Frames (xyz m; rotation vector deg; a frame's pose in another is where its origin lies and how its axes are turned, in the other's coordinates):
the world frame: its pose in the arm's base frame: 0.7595 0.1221 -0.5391 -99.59 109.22 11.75
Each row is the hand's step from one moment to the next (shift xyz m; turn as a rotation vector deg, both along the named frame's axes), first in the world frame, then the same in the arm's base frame.
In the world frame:
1: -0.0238 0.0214 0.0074 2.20 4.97 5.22
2: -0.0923 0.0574 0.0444 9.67 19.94 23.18
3: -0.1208 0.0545 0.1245 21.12 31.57 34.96
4: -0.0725 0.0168 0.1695 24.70 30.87 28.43
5: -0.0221 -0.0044 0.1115 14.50 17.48 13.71
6: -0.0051 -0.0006 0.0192 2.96 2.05 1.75
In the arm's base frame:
1: -0.0180 0.0275 0.0001 -3.28 1.25 -6.67
2: -0.0407 0.1100 -0.0065 -12.54 5.30 -29.03
3: -0.0143 0.1714 -0.0591 -20.45 2.51 -47.33
4: 0.0340 0.1441 -0.1111 -21.73 -3.73 -43.42
5: 0.0368 0.0701 -0.0817 -13.00 -3.66 -22.83
6: 0.0062 0.0132 -0.0135 -1.50 -1.46 -3.41

